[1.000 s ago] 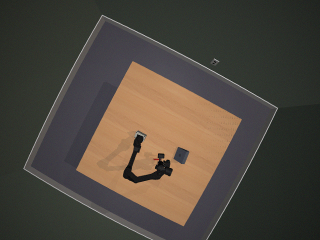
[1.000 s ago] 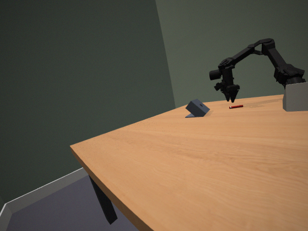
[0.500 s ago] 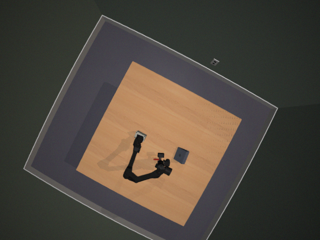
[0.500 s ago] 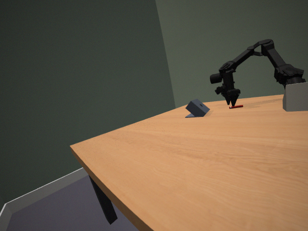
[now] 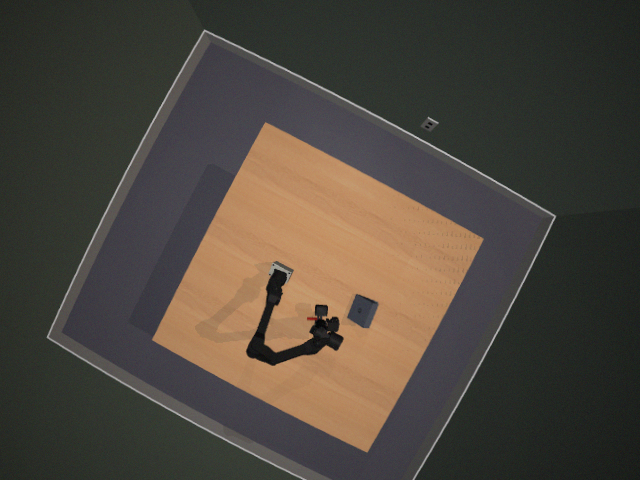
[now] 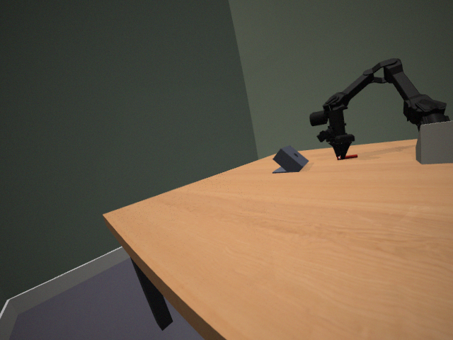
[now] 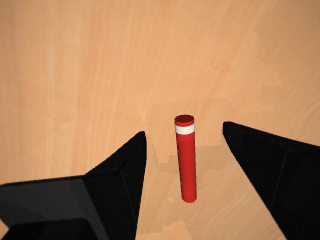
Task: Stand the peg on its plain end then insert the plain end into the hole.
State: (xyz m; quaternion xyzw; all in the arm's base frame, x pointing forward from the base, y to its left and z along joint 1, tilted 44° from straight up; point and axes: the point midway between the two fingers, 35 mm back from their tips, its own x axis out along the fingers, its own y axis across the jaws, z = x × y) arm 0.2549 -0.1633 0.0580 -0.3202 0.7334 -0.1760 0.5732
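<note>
The red peg is 1 cm behind my gripper tip. From my gripper tip the other things lie so: dark sloped panel: 18 cm ahead, 12 cm to the left, 3 cm above.
</note>
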